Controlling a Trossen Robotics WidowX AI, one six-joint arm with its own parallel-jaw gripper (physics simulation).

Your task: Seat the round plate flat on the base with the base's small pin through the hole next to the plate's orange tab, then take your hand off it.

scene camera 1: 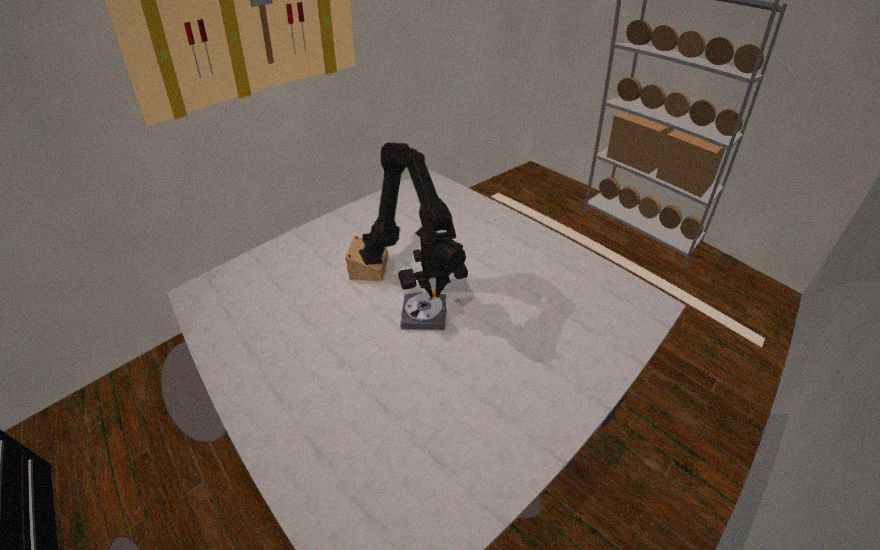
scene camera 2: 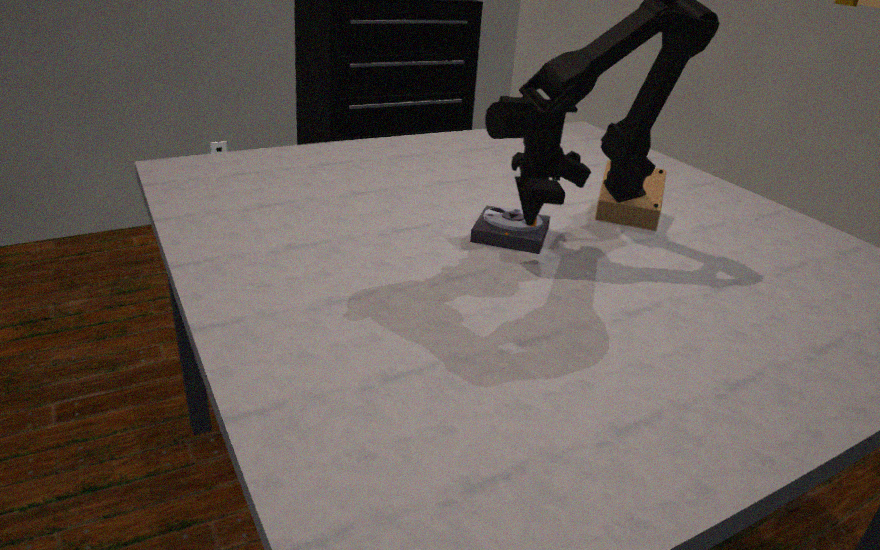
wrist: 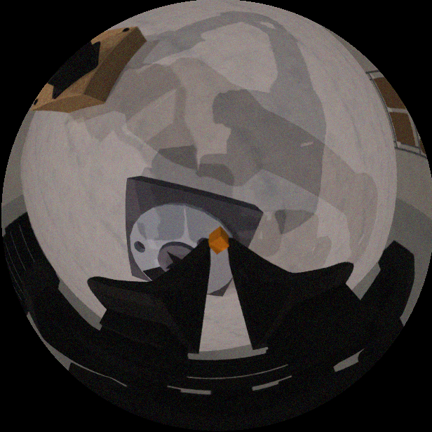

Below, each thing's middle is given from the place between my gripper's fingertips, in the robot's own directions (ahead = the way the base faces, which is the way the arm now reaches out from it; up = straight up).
Labels:
I see the dark square base (scene camera 2: pixel 482 232) 10 mm ahead of my hand, 40 mm to the right of it and 30 mm below it. From my hand the other things lie so: round grey plate (scene camera 2: pixel 493 216) 10 mm ahead, 40 mm to the right.

